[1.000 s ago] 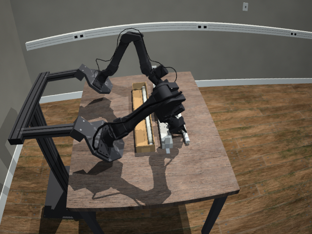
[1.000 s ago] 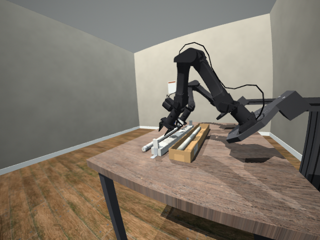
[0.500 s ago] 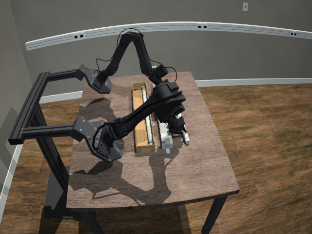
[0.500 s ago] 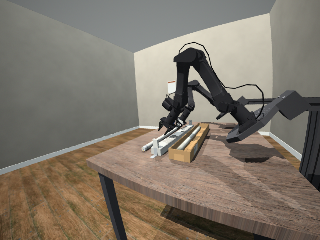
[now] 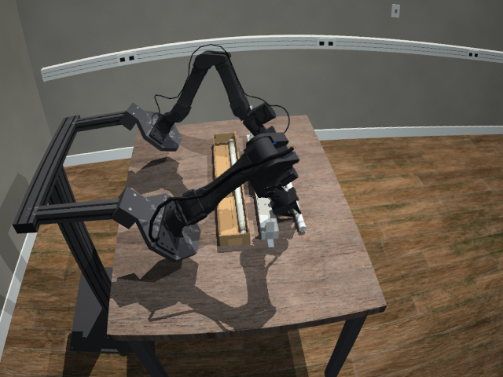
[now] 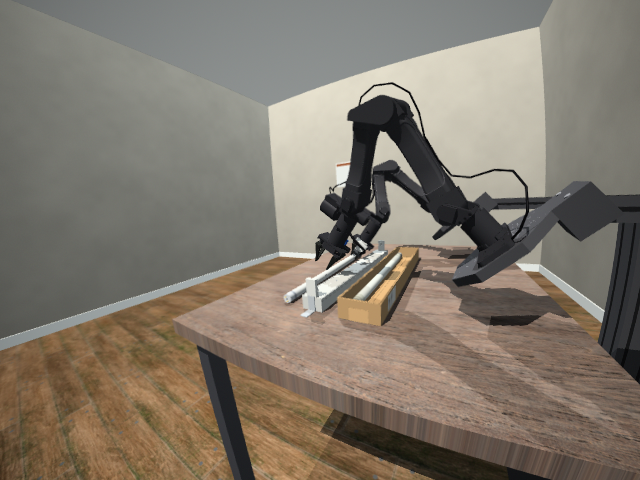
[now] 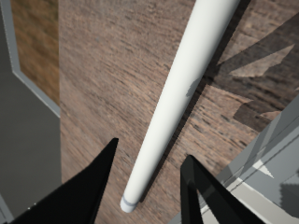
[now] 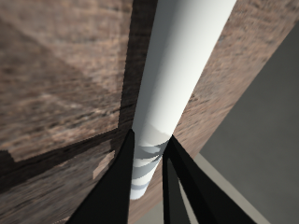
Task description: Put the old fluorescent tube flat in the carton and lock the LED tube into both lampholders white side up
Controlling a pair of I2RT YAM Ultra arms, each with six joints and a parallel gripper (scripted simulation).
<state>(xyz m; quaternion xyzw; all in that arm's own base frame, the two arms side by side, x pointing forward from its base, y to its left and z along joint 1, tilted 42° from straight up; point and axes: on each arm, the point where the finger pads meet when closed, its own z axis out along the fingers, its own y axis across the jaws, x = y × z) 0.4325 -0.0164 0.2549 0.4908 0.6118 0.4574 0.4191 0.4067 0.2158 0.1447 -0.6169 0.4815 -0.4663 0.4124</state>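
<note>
Now: left hand 120 mm to the left of the LED tube, 60 mm above it and 10 mm short of it. Also, from my left hand: old fluorescent tube 190 mm behind, 100 mm to the right, 50 mm below; then light fixture 110 mm to the right, 100 mm behind, 20 mm below; then carton 220 mm behind, 90 mm to the right, 50 mm below.
Now: the LED tube 220 mm to the left of my right hand, 30 mm ahead of it and 10 mm below it. Also, from my right hand: old fluorescent tube: 240 mm to the left, 170 mm behind; then light fixture: 230 mm to the left, 80 mm behind, 30 mm above; then carton: 240 mm to the left, 200 mm behind, 10 mm above.
</note>
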